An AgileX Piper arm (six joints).
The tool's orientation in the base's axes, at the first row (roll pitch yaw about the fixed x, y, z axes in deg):
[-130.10 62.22 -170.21]
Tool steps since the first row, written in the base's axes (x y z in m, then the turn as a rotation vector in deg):
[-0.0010 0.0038 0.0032 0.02 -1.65 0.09]
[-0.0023 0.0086 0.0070 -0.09 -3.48 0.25]
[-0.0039 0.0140 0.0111 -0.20 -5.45 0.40]
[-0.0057 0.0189 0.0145 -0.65 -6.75 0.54]
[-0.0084 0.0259 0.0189 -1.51 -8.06 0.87]
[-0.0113 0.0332 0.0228 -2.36 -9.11 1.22]
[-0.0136 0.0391 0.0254 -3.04 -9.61 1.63]
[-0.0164 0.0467 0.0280 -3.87 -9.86 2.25]
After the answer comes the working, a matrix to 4 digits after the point.
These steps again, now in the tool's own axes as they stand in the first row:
[-0.0027 0.0012 -0.0041 0.04 -1.26 1.07]
[-0.0058 0.0027 -0.0093 0.10 -2.75 2.15]
[-0.0091 0.0044 -0.0152 0.17 -4.34 3.32]
[-0.0117 0.0058 -0.0207 0.36 -5.62 3.82]
[-0.0149 0.0080 -0.0285 0.56 -7.20 3.99]
[-0.0176 0.0105 -0.0365 0.73 -8.58 3.99]
[-0.0193 0.0127 -0.0427 0.72 -9.48 3.72]
[-0.0209 0.0159 -0.0504 0.57 -10.35 3.12]

The tool's axes in the first row as the columns of a matrix, in the base's axes (rounded; the answer above uses it unrounded):
[-0.4593 0.5574 0.6917]
[-0.0793 0.7498 -0.6569]
[-0.8847 -0.3565 -0.3002]

